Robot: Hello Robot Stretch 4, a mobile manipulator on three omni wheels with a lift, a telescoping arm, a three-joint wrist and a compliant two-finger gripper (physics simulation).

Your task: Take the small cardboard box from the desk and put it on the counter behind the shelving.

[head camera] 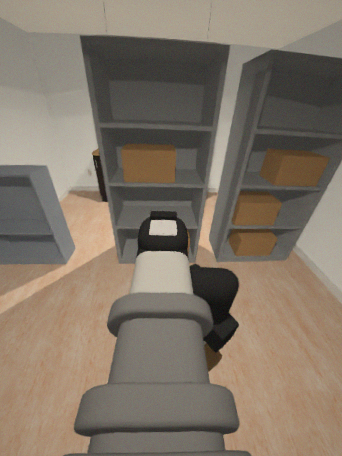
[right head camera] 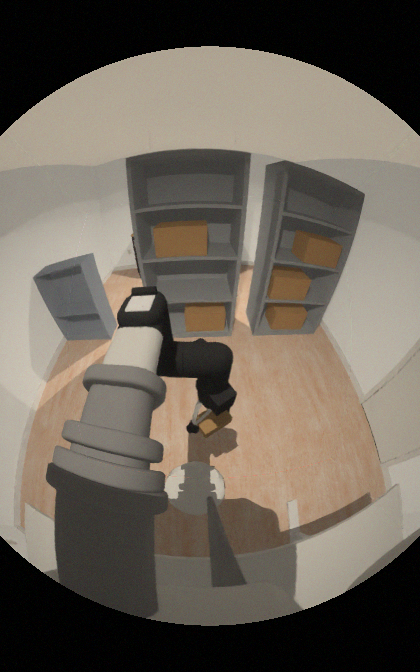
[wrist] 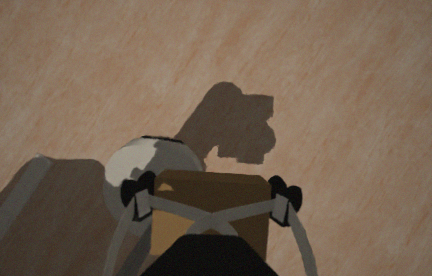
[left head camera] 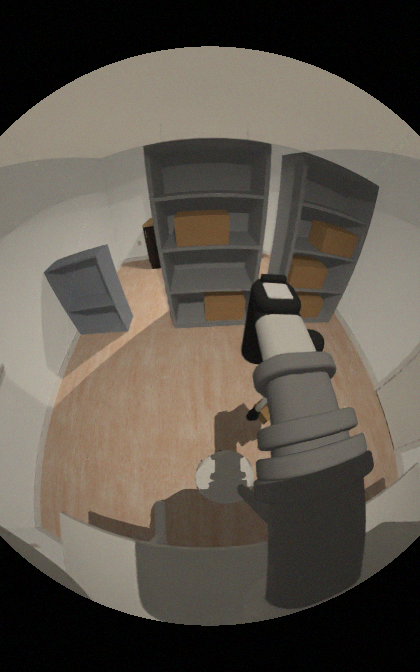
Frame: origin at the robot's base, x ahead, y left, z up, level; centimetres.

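Seen in the pictures: gripper, fingertip midpoint: [wrist: 211, 189].
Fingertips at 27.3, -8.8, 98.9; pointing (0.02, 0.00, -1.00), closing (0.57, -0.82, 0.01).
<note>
Offsets run from my fingertips to a thing's top centre, as dx, dy, dz.
The small cardboard box @(-1.2, -0.7, +4.7) [head camera: 213, 359] [left head camera: 265, 414] [right head camera: 215, 424] [wrist: 215, 190] is held above the floor. My gripper [right head camera: 209, 419] [wrist: 211, 189] is shut on it, with one dark fingertip against each side in the wrist view. In the head view the arm and wrist hide most of the box. A narrow dark counter with a brown top [head camera: 100, 176] [left head camera: 152, 246] [right head camera: 136, 254] shows in part behind the left edge of the middle shelving [head camera: 157, 126] [left head camera: 207, 196] [right head camera: 190, 206]. The pale desk [left head camera: 97, 550] [right head camera: 345, 560] shows along the bottom of both side head views.
A second tall shelving unit [head camera: 230, 150] [left head camera: 285, 215] [right head camera: 260, 240] stands at the right. Larger brown boxes @(+147.5, +23.1, +24.4) [head camera: 149, 164] [left head camera: 202, 228] [right head camera: 181, 239] stand on both units. A low grey shelf [head camera: 57, 215] [left head camera: 116, 290] [right head camera: 101, 295] stands at the left, with a floor gap between it and the middle shelving.
</note>
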